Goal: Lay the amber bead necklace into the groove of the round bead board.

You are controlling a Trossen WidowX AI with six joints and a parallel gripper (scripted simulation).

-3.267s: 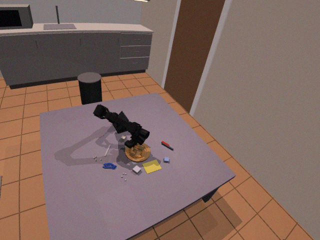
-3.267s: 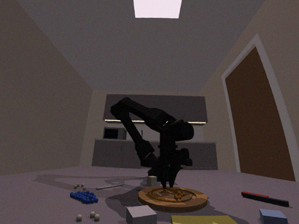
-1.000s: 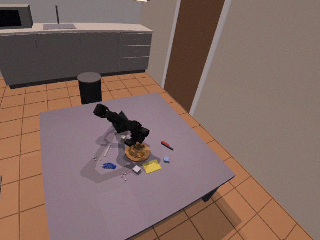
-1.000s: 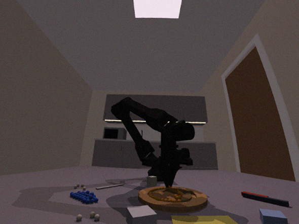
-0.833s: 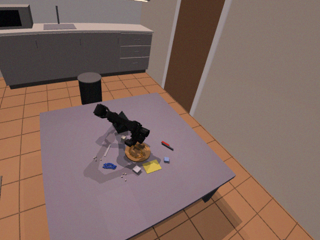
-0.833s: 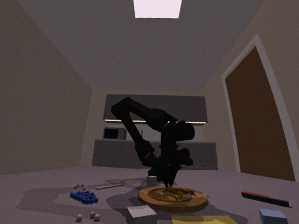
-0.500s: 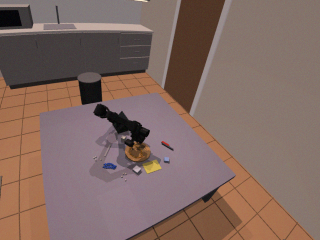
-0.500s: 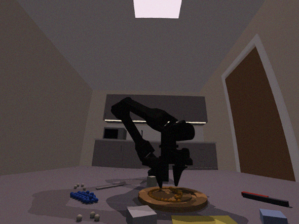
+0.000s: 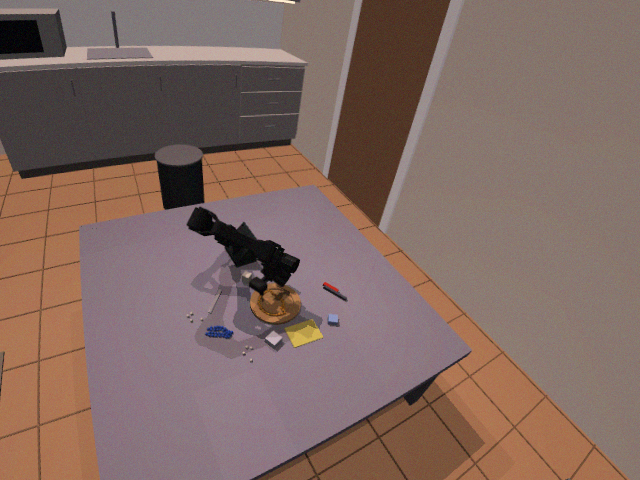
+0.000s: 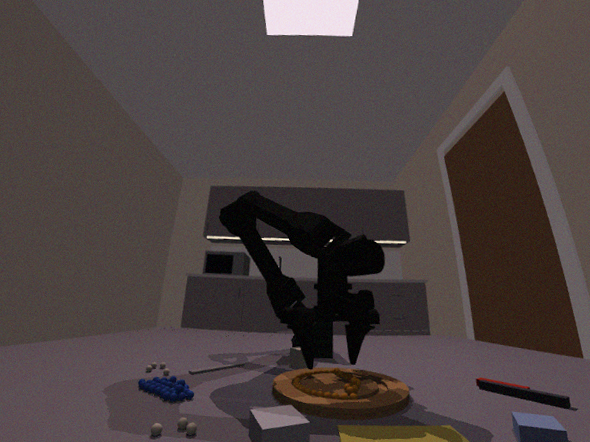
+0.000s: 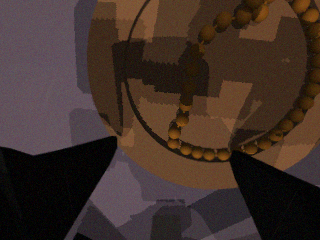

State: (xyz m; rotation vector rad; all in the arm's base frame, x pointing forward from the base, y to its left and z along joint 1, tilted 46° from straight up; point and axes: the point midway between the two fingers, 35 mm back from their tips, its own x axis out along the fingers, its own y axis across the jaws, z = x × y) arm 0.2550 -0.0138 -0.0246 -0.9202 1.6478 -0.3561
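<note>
Right now the round wooden bead board is 6 cm ahead of my gripper tip and 1 cm below it. From my gripper tip the other things lie so: grey block 21 cm ahead, 10 cm to the right, 1 cm below; yellow pad 23 cm ahead, 2 cm to the left, 2 cm below; thin rod 21 cm to the right, 6 cm behind, 2 cm below.
</note>
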